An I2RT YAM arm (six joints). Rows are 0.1 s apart.
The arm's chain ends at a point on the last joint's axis. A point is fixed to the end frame.
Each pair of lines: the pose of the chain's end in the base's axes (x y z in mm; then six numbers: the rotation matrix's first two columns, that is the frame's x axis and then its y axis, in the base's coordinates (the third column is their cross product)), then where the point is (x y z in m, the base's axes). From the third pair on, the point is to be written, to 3 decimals.
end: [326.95 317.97 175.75 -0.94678 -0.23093 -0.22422 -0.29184 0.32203 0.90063]
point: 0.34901 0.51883 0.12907
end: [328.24 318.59 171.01 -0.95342 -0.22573 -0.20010 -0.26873 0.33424 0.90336]
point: 0.35080 0.51874 0.12160
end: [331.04 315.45 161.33 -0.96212 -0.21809 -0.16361 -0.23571 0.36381 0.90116]
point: 0.355 0.514 0.105
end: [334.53 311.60 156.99 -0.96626 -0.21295 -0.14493 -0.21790 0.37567 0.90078]
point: 0.359 0.509 0.098
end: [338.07 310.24 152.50 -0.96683 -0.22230 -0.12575 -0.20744 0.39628 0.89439]
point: 0.360 0.506 0.089
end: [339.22 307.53 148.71 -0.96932 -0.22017 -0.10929 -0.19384 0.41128 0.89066]
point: 0.361 0.503 0.082
